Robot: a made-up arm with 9 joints. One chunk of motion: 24 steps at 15 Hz.
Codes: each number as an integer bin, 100 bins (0 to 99) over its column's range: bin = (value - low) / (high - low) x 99, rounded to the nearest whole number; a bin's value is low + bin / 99 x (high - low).
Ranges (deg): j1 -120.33..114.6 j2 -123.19..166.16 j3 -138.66..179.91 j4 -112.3..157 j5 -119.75..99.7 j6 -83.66..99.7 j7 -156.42..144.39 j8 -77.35..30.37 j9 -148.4..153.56
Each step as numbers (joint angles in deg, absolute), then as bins.
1 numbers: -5.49 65.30 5.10 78.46 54.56 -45.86 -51.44 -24.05 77.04
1 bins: 48 64 45 70 79 20 35 49 74
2 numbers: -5.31 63.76 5.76 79.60 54.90 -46.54 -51.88 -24.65 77.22
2 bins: 48 64 45 71 79 20 34 48 74
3 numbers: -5.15 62.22 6.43 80.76 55.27 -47.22 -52.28 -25.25 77.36
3 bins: 49 63 45 71 79 20 34 48 74
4 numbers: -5.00 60.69 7.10 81.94 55.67 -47.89 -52.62 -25.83 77.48
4 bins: 49 63 45 71 79 19 34 47 74
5 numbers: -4.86 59.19 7.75 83.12 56.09 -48.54 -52.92 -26.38 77.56
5 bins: 49 62 45 72 79 19 34 47 74
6 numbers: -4.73 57.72 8.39 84.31 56.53 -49.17 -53.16 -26.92 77.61
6 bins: 49 62 46 72 80 19 34 46 74
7 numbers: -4.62 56.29 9.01 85.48 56.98 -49.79 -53.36 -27.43 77.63
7 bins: 49 61 46 73 80 18 34 46 74
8 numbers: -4.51 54.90 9.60 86.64 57.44 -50.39 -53.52 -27.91 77.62
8 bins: 49 61 46 73 80 18 34 45 74
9 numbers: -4.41 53.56 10.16 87.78 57.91 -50.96 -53.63 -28.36 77.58
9 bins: 49 60 46 74 80 18 34 45 74
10 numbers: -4.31 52.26 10.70 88.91 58.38 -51.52 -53.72 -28.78 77.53
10 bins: 49 60 46 74 80 17 34 45 74
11 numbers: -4.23 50.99 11.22 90.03 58.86 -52.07 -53.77 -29.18 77.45
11 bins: 49 60 47 74 81 17 34 44 74
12 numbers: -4.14 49.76 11.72 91.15 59.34 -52.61 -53.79 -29.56 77.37
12 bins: 49 59 47 75 81 17 34 44 74
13 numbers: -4.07 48.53 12.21 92.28 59.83 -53.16 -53.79 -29.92 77.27
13 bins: 49 59 47 75 81 16 34 44 74
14 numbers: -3.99 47.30 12.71 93.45 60.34 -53.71 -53.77 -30.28 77.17
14 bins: 49 58 47 76 81 16 34 43 74
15 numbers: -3.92 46.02 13.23 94.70 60.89 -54.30 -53.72 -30.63 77.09
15 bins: 49 58 47 76 81 16 34 43 74
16 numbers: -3.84 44.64 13.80 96.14 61.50 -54.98 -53.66 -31.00 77.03
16 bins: 49 57 47 77 82 15 34 43 74
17 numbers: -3.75 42.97 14.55 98.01 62.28 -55.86 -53.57 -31.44 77.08
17 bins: 49 57 48 77 82 15 34 42 74
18 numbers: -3.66 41.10 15.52 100.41 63.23 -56.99 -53.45 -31.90 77.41
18 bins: 49 56 48 78 83 14 34 42 74
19 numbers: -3.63 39.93 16.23 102.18 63.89 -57.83 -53.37 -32.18 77.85
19 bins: 49 56 48 79 83 14 34 42 74
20 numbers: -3.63 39.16 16.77 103.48 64.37 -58.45 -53.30 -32.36 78.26
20 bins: 49 56 48 79 83 14 34 41 74
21 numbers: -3.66 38.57 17.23 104.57 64.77 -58.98 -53.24 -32.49 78.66
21 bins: 49 55 48 80 83 13 34 41 74
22 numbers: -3.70 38.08 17.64 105.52 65.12 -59.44 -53.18 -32.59 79.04
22 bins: 49 55 49 80 83 13 34 41 75
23 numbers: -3.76 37.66 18.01 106.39 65.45 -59.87 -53.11 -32.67 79.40
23 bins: 49 55 49 80 84 13 34 41 75
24 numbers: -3.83 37.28 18.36 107.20 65.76 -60.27 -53.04 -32.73 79.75
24 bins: 49 55 49 81 84 13 34 41 75
